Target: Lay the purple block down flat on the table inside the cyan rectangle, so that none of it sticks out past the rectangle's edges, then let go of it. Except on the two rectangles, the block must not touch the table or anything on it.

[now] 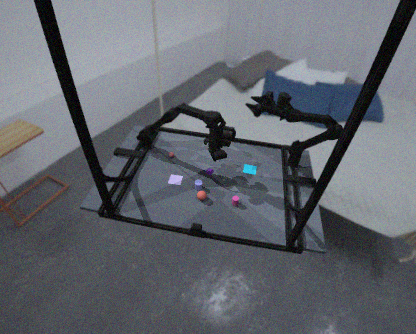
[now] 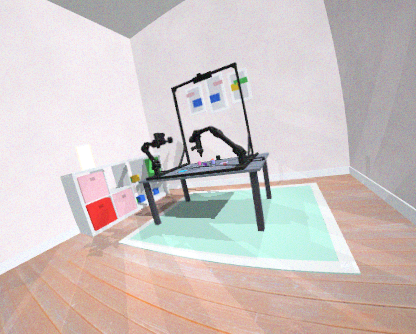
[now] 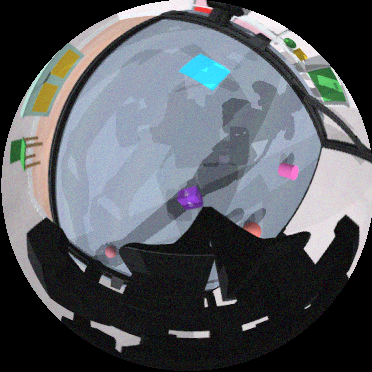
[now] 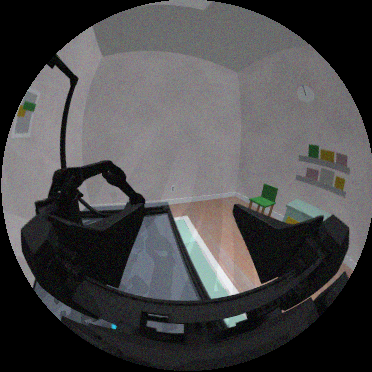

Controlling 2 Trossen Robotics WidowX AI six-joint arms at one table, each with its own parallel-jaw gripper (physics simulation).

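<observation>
The purple block lies on the bare table near the middle, outside both rectangles. The cyan rectangle lies well apart from it and has nothing on it. My left gripper is shut and empty. It hangs above the table, just over and beside the block, and does not touch it. My right gripper is open and empty. It is raised high over the table's far edge.
A lavender rectangle, a lavender cylinder, an orange ball, a pink cylinder and a small red ball are on the table. Black frame posts stand at the table's corners.
</observation>
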